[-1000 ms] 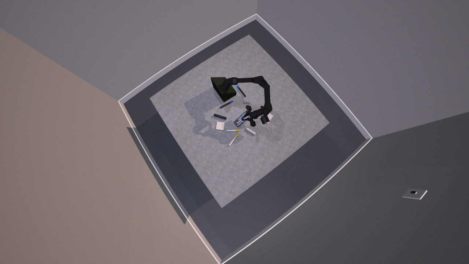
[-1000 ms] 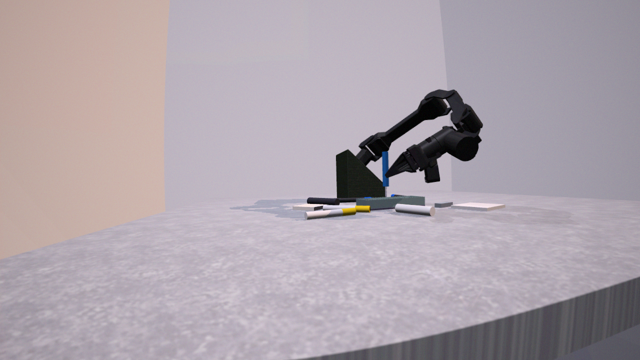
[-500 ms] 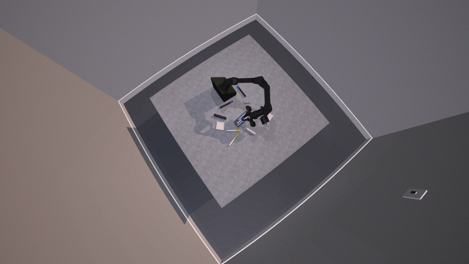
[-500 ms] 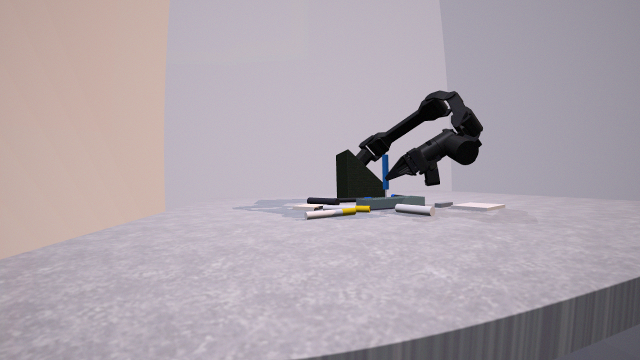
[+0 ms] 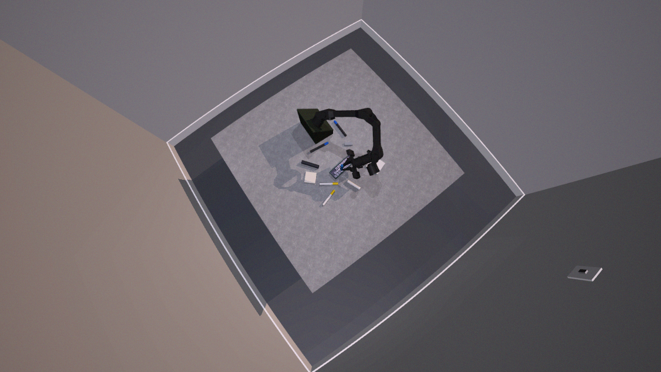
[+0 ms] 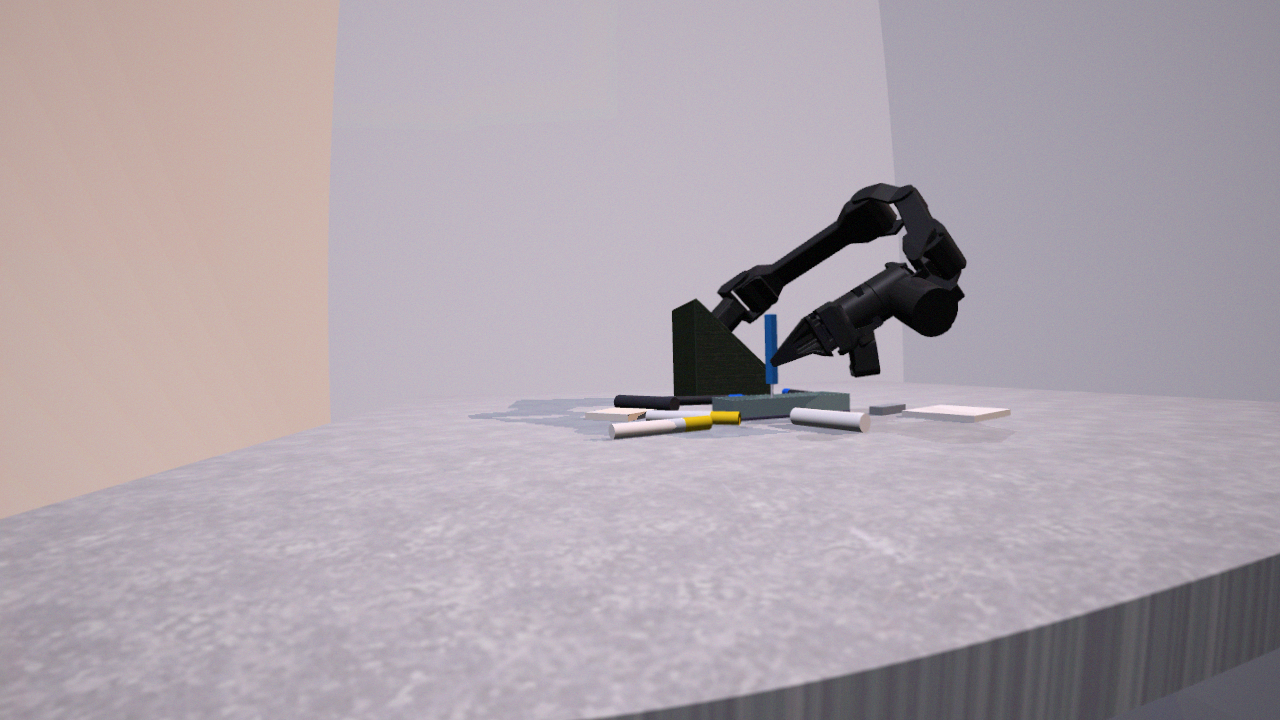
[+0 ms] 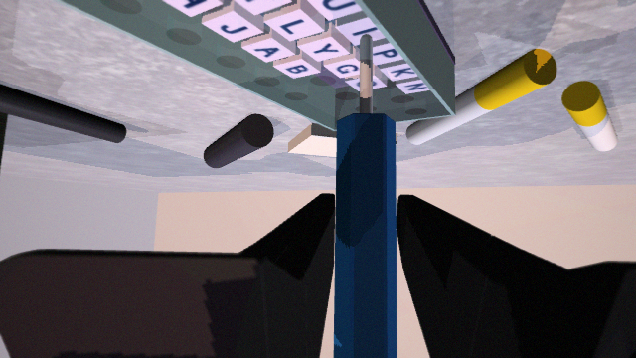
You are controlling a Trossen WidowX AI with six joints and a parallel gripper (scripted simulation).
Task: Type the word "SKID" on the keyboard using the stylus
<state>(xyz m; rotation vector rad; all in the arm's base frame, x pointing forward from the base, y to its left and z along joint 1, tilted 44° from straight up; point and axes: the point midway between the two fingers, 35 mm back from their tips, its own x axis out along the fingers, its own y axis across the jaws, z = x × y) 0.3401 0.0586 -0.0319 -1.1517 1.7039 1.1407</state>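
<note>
My gripper tip is now 1 cm above the blue stylus. Round my gripper tip: black cylinder (15 cm behind, 15 cm to the right, 6 cm below); small white square (7 cm behind, 20 cm to the right, 7 cm below); white cylinder (12 cm ahead, 2 cm to the left, 6 cm below).
</note>
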